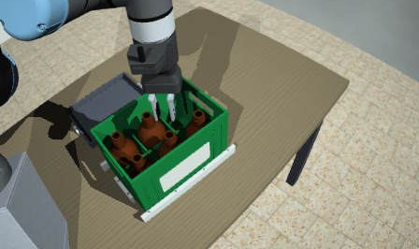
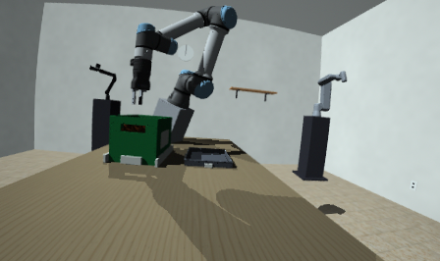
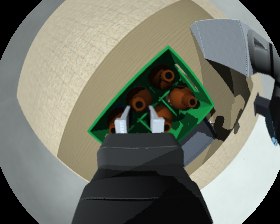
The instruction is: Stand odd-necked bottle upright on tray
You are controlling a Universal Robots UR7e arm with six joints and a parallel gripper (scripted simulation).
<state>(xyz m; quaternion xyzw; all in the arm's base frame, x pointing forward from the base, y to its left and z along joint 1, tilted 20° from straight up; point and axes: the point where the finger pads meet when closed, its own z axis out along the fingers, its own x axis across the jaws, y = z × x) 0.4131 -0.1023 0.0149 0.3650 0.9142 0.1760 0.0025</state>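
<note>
My gripper is now 4 cm to the right of the crate and 16 cm above it. Also, from my hand: dark grey tray: 4 cm behind, 33 cm to the left, 23 cm below.
</note>
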